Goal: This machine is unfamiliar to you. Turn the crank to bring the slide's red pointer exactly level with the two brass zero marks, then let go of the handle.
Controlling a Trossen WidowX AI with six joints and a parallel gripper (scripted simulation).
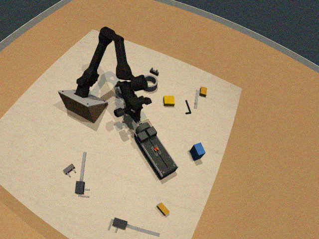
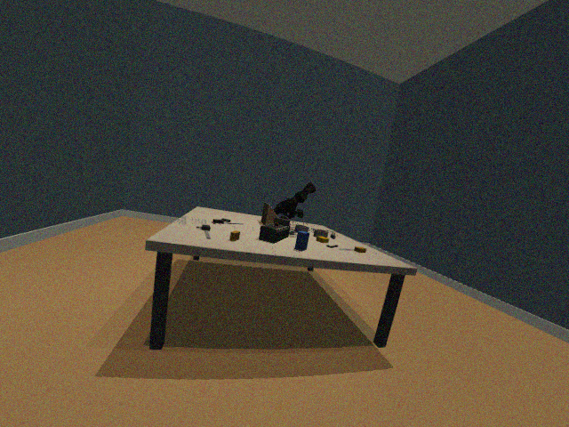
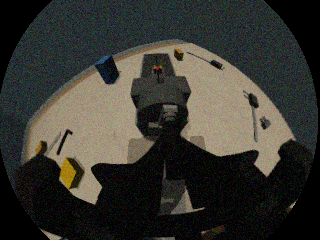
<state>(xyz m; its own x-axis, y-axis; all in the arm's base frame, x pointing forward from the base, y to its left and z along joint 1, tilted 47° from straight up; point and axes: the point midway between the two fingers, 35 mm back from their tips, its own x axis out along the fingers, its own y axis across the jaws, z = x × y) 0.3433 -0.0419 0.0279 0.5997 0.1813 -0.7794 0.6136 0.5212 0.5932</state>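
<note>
My gripper tip is now 1 cm past the crank handle, 1 cm to the right of it and 3 cm below it. The rest, counted from my gripper tip: yellow block (9 cm ahead, 25 cm to the left, 8 cm below); then red pointer (13 cm ahead, 9 cm to the right, 1 cm below); then blue cube (33 cm ahead, 1 cm to the right, 5 cm below).
</note>
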